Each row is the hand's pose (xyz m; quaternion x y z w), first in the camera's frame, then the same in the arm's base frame.
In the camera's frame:
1: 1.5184 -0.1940 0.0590 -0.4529 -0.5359 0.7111 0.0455
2: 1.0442 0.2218 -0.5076 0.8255 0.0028 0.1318 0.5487
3: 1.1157 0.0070 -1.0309 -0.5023 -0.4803 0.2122 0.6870
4: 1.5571 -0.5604 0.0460 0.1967 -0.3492 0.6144 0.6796
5: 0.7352 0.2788 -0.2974 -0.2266 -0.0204 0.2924 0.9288
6: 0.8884 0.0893 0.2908 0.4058 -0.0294 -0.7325 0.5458
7: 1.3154 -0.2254 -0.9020 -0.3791 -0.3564 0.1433 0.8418
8: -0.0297 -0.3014 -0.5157 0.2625 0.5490 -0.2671 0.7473
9: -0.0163 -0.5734 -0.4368 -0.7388 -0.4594 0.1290 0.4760
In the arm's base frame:
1: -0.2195 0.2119 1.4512 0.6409 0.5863 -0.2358 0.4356
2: 0.0314 0.6614 0.7775 0.5753 -0.1403 0.7353 0.3297
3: 0.6000 0.6993 0.7573 -0.3466 -0.9153 -0.0104 0.2051
4: -0.0402 -0.0921 1.5576 -0.0980 -0.6683 0.7246 0.1370
5: -0.2233 0.5401 0.5259 -0.2841 -0.6548 0.3060 0.6300
6: -0.6387 0.1879 0.8557 0.7936 -0.2092 -0.1734 0.5444
7: 0.6168 0.5029 1.0250 -0.2321 -0.8821 0.0583 0.4058
8: 0.1197 -0.1009 -0.1380 0.2749 0.0387 0.1754 0.9446
9: 0.1722 -0.3658 -0.0514 -0.4924 -0.8230 -0.2669 0.0944

